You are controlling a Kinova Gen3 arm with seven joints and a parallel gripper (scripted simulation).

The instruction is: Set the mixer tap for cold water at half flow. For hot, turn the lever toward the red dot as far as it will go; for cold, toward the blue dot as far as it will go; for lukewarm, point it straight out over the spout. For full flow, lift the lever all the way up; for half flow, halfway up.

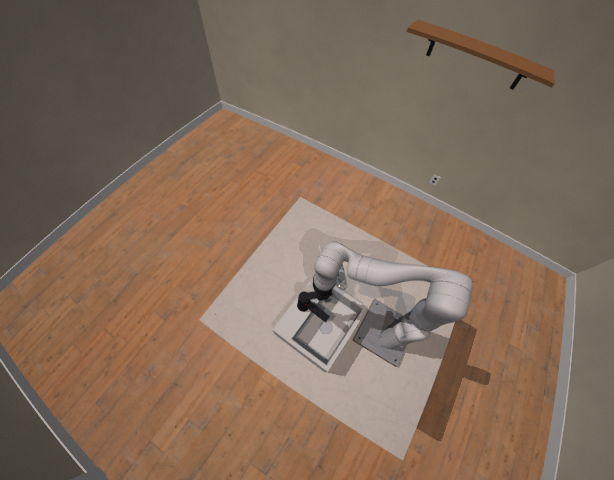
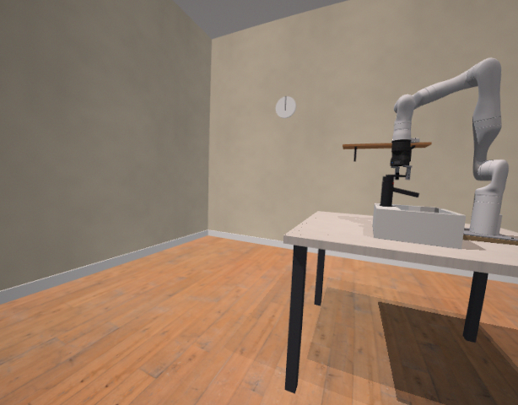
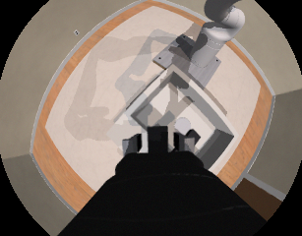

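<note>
The lever lies 20 mm ahead of my hand and 20 mm to the left of it. Round my hand: white sink basin 50 mm behind, 60 mm to the left, 230 mm below.
</note>
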